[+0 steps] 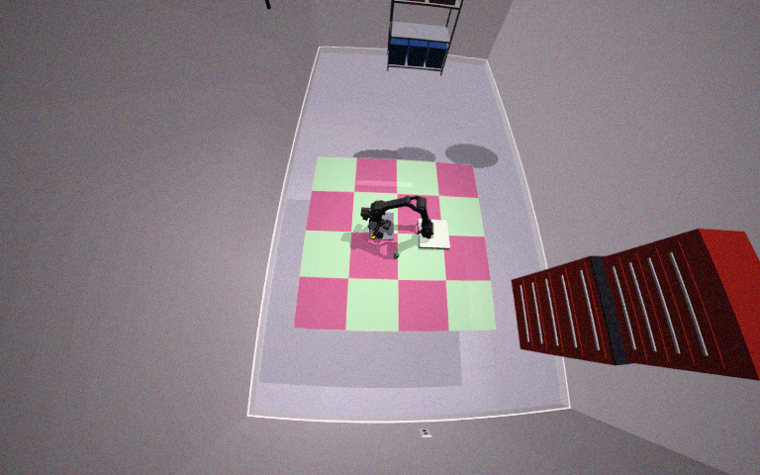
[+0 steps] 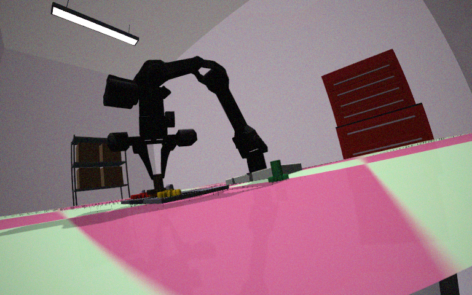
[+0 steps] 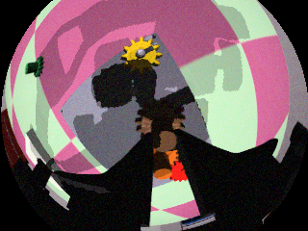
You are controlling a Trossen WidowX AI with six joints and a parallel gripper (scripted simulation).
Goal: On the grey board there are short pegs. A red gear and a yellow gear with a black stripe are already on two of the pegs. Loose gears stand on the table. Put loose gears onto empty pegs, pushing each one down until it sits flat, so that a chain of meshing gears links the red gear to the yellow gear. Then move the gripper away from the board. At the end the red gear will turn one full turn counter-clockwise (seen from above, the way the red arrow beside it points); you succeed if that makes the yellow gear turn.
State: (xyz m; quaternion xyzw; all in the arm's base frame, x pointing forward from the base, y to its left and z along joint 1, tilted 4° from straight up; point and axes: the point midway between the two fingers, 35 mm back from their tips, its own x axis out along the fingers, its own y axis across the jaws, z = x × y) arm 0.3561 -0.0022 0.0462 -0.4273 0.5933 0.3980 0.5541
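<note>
Right now the brown gear is 10 mm below my gripper tip. Also, from my gripper tip: orange gear 50 mm to the right, 20 mm below, 20 mm behind; grey board 40 mm below, 40 mm behind, 20 mm to the right; yellow gear 70 mm to the left, 30 mm below, 10 mm ahead.
</note>
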